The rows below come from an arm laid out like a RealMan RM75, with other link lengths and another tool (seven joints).
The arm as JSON. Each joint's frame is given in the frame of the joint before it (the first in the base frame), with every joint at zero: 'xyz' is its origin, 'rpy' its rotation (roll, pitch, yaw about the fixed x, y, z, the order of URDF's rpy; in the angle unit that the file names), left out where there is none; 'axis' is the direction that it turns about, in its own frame. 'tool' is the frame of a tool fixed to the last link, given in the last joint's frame.
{
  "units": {
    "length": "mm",
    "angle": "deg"
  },
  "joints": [
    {
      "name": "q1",
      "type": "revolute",
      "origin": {
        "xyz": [
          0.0,
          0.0,
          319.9
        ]
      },
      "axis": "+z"
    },
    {
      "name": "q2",
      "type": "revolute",
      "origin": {
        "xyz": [
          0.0,
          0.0,
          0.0
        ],
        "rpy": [
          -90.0,
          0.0,
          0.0
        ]
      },
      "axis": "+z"
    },
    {
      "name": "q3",
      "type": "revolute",
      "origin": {
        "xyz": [
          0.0,
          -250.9,
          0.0
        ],
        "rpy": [
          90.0,
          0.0,
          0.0
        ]
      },
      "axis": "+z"
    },
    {
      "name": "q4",
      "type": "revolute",
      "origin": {
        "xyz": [
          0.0,
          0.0,
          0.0
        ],
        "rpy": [
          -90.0,
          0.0,
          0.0
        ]
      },
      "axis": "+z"
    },
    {
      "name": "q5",
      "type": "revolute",
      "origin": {
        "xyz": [
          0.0,
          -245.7,
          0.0
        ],
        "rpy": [
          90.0,
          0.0,
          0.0
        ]
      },
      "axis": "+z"
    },
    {
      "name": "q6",
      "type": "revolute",
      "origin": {
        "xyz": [
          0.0,
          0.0,
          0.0
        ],
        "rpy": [
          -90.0,
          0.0,
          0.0
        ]
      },
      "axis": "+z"
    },
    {
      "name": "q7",
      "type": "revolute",
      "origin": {
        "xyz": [
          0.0,
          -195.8,
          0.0
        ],
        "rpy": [
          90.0,
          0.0,
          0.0
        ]
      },
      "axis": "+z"
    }
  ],
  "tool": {
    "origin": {
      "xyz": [
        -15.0,
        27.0,
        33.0
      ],
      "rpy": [
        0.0,
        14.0,
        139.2
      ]
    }
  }
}
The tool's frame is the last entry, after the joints.
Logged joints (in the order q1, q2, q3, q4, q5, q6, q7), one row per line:
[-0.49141 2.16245 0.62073 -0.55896 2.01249 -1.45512 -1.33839]
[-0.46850 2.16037 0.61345 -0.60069 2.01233 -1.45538 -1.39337]
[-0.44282 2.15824 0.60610 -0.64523 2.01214 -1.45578 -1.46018]
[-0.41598 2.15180 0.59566 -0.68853 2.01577 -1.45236 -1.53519]
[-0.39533 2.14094 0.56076 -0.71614 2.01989 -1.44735 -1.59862]
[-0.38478 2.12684 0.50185 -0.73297 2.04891 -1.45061 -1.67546]
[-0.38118 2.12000 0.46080 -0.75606 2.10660 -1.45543 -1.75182]
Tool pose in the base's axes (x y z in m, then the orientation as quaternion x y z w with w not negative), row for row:
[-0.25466 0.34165 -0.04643 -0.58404 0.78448 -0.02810 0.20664]
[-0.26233 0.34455 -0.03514 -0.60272 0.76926 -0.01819 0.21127]
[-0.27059 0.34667 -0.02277 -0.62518 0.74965 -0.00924 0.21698]
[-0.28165 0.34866 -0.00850 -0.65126 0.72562 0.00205 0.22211]
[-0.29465 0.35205 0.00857 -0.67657 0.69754 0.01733 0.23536]
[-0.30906 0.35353 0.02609 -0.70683 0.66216 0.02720 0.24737]
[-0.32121 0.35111 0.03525 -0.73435 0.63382 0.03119 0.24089]
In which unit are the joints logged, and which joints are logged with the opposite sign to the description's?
The joints are logged in radians. Opposite sign: q2, q4, q6.
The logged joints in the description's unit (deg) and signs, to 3 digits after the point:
[-28.156 -123.899 35.565 32.026 115.307 83.372 -76.684]
[-26.843 -123.780 35.148 34.417 115.298 83.387 -79.834]
[-25.372 -123.658 34.727 36.969 115.287 83.410 -83.662]
[-23.834 -123.289 34.129 39.450 115.495 83.214 -87.960]
[-22.651 -122.667 32.129 41.032 115.731 82.927 -91.594]
[-22.046 -121.859 28.754 41.996 117.394 83.114 -95.997]
[-21.840 -121.467 26.402 43.319 120.699 83.390 -100.372]

